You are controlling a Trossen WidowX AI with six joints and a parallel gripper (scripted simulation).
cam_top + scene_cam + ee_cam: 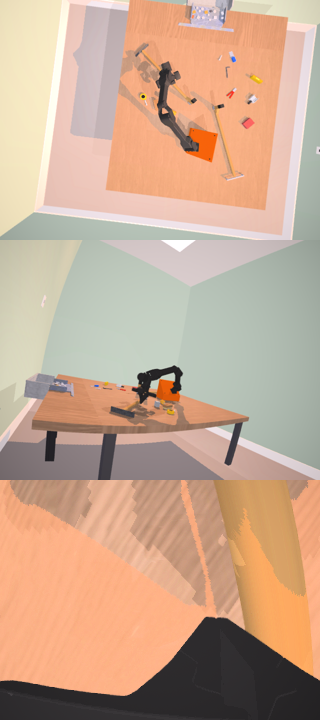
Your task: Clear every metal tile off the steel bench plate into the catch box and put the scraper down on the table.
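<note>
The long scraper lies 30 mm ahead of my gripper tip and 50 mm above it. Also, from my gripper tip: wooden block (200 mm behind, 60 mm to the left); then grey square piece (140 mm behind, 20 mm to the left, 10 mm above); then tape measure (150 mm behind, 180 mm to the left).
</note>
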